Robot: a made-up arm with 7 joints. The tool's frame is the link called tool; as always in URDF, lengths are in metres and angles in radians.
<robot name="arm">
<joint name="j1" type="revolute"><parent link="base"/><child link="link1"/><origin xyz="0.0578 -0.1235 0.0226" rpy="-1.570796 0 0"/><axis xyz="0 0 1"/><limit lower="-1.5" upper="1.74"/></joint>
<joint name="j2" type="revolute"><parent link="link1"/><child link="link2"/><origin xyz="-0.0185 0.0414 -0.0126" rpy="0.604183 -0.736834 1.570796"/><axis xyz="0 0 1"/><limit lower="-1.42" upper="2.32"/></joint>
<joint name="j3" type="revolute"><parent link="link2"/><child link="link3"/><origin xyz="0.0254 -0.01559 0.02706" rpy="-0.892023 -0.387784 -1.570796"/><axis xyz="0 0 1"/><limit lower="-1.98" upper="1.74"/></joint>
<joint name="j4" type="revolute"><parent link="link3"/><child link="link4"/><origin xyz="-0.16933 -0.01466 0.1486" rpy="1.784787 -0.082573 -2.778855"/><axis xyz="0 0 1"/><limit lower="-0.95" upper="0.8"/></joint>
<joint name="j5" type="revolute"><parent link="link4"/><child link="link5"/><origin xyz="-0.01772 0.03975 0.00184" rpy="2.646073 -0.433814 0.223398"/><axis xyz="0 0 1"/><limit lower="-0.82" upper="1.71"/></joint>
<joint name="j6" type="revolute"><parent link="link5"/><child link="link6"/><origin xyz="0.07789 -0.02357 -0.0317" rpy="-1.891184 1.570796 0"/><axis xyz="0 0 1"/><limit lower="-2.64" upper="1.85"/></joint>
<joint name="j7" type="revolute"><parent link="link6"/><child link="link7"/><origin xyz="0.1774 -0.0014 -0.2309" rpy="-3.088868 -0.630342 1.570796"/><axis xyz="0 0 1"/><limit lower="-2.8" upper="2.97"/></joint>
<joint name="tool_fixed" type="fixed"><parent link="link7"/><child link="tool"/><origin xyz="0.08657 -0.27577 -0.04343" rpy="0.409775 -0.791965 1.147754"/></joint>
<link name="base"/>
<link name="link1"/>
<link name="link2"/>
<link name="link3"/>
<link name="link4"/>
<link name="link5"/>
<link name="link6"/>
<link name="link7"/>
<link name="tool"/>
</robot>
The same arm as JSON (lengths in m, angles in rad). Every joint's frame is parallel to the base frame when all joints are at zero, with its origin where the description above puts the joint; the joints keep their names.
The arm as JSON. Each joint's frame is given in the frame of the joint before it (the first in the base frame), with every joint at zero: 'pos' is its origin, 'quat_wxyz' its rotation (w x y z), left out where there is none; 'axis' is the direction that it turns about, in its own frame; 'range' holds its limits. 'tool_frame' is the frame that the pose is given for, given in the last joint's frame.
{"length_unit": "m", "angle_unit": "rad", "joints": [{"joint": "j1", "pos": [0.0578, -0.1235, 0.0226], "axis": [0.0, 1.0, 0.0], "range": [-1.5, 1.74]}, {"joint": "j2", "pos": [-0.0185, -0.0126, -0.0414], "axis": [0.56809, 0.609489, 0.55299], "range": [-1.42, 2.32]}, {"joint": "j3", "pos": [0.0282, 0.027, -0.0098], "axis": [0.134805, 0.977138, -0.164406], "range": [-1.98, 1.74]}, {"joint": "j4", "pos": [-0.1429, 0.1742, 0.0143], "axis": [-0.534822, -0.277111, -0.798232], "range": [-0.95, 0.8]}, {"joint": "j5", "pos": [0.0176, 0.0311, -0.0249], "axis": [0.0, 0.0, 1.0], "range": [-0.82, 1.71]}, {"joint": "j6", "pos": [-0.0665, 0.0469, -0.0317], "axis": [0.0, -1.0, 0.0], "range": [-2.64, 1.85]}, {"joint": "j7", "pos": [-0.0014, 0.2309, -0.1774], "axis": [0.588602, 0.806703, 0.0527], "range": [-2.8, 2.97]}], "tool_frame": {"pos": [0.0358, -0.0978, 0.2731], "quat_wxyz": [0.902202, -0.148072, 0.286731, 0.286169]}}
